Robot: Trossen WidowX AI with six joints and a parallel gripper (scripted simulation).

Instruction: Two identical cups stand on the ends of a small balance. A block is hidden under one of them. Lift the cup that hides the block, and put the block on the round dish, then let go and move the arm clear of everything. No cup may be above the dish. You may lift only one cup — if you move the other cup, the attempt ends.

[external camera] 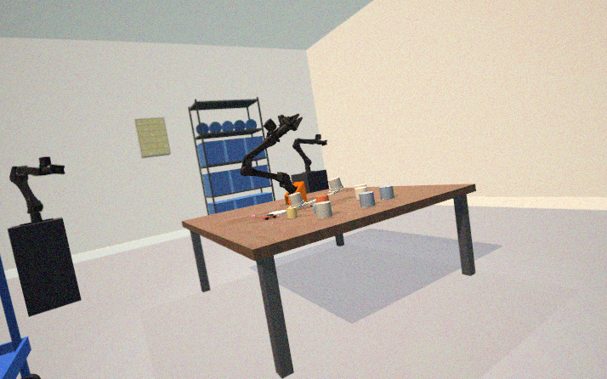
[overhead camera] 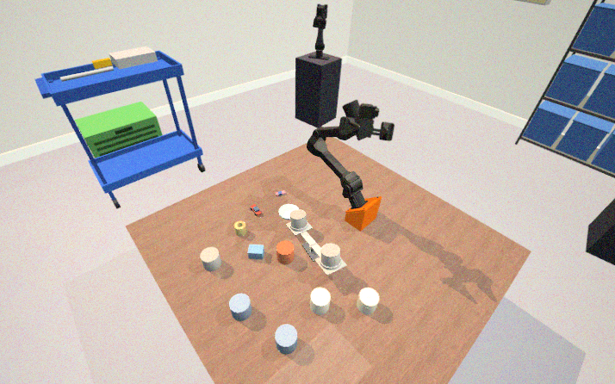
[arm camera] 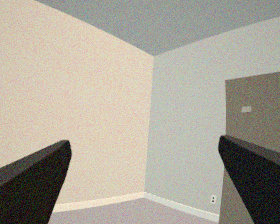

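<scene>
My gripper tip is now 51 cm above the grey block, 22 cm to the left of it and 10 cm short of it. The rest, counted from my gripper tip: balance beam (51 cm below, 15 cm ahead, 9 cm to the right); balance (53 cm below, 15 cm ahead, 9 cm to the right); grey cup (44 cm below, 20 cm ahead, 4 cm to the left).
</scene>
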